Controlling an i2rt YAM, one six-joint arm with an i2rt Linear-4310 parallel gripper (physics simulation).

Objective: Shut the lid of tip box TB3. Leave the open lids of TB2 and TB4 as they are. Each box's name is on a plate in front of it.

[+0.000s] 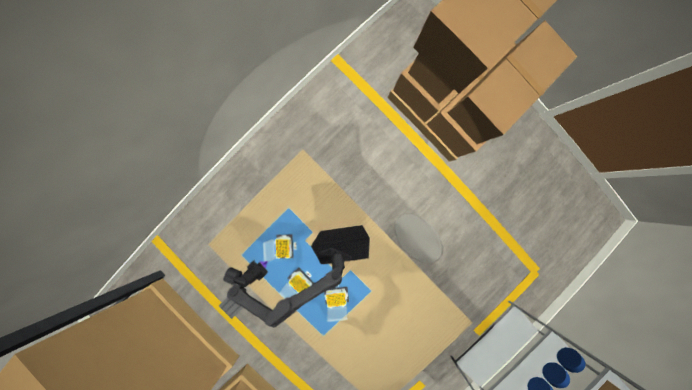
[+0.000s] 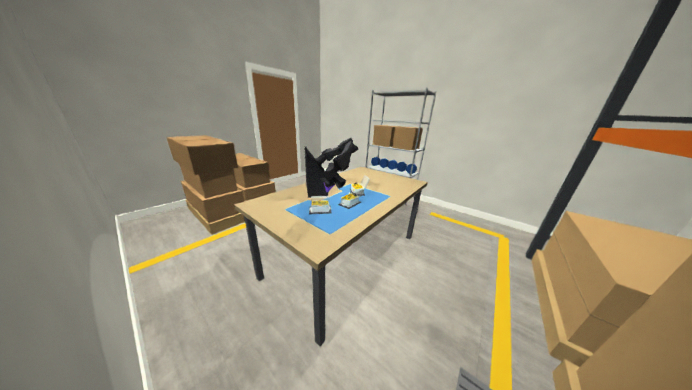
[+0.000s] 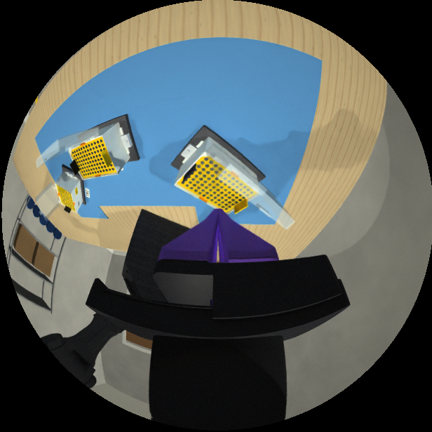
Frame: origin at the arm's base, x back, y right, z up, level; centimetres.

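Seen in the pictures: gripper, between the fingertips: (image 1: 267,261) (image 2: 327,191); arm's base, origin of its link: (image 1: 337,254) (image 2: 317,162).
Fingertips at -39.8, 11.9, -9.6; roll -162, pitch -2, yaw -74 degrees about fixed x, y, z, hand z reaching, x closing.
Note:
Pixels of each thing's top centre, then the offset from my fingertips to it, as dx, dy, dz. "*": a spot on its surface instead. Level surfaces: height alone.
- blue mat, height of its surface: dz -16.9
- middle box, a spot on its surface: (image 2: 350,200) * -0.5, -19.3, -10.4
- far box, a spot on its surface: (image 2: 357,189) * -2.0, -23.9, -2.0
- wooden table, height of its surface: dz -17.2
Three tip boxes with yellow racks and clear open lids stand on a blue mat (image 1: 287,219) (image 2: 332,222) (image 3: 225,75). The box nearest my gripper (image 1: 283,247) (image 2: 320,206) (image 3: 217,214) has its lid (image 1: 269,250) (image 3: 276,210) open. The middle box (image 1: 300,281) (image 2: 350,200) (image 3: 94,157) has its lid (image 3: 60,146) open. The far box (image 1: 336,299) (image 2: 357,189) (image 3: 69,194) has its lid (image 1: 337,314) (image 2: 366,181) open. I cannot read the name plates. My gripper (image 1: 264,264) (image 2: 328,188) (image 3: 217,214) is shut and empty, its tips near the first box; contact cannot be judged.
The mat lies on a wooden table (image 1: 415,330) (image 2: 300,245). A large black block (image 1: 350,242) (image 2: 314,175) (image 3: 145,245) stands beside the mat at the arm's base. Cardboard boxes (image 1: 490,30) (image 2: 210,170) and a wire shelf (image 2: 370,125) stand away from the table.

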